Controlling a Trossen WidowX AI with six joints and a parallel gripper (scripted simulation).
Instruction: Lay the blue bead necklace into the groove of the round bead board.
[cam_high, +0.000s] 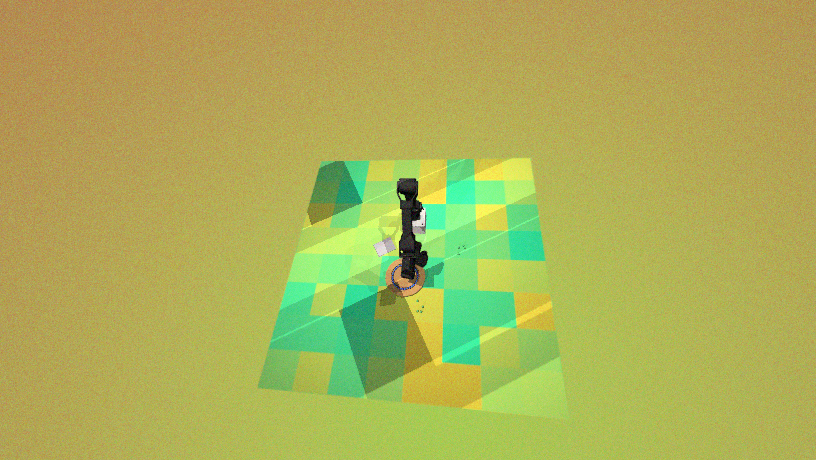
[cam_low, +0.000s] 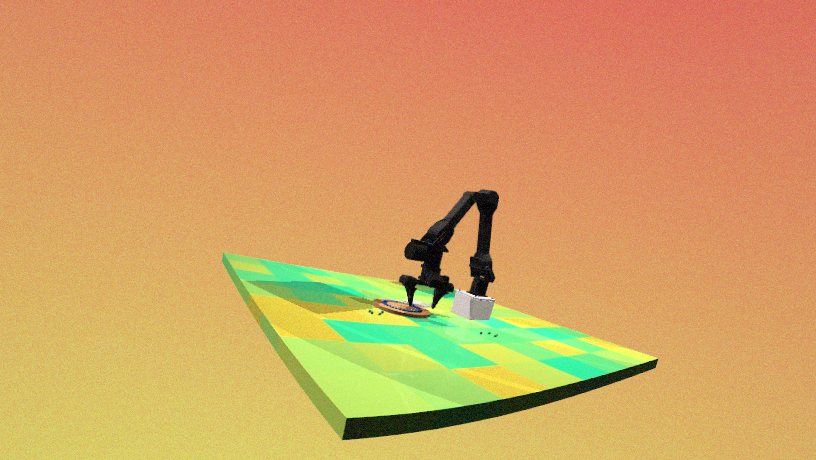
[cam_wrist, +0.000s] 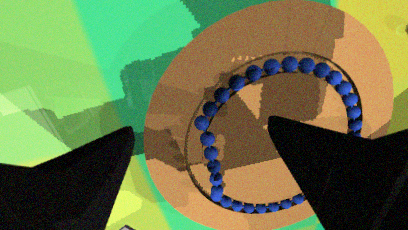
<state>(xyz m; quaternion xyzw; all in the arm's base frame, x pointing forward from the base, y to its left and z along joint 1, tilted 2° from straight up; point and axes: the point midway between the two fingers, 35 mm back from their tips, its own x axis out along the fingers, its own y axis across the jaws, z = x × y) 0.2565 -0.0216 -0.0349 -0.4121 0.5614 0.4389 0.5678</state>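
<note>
Now: gripper tip 5 cm short of the round bead board, 4 cm to the left of it and 1 cm above it. The rest, counted from my gripper tip: flat grey piece: 13 cm behind, 15 cm to the right, 2 cm below.
</note>
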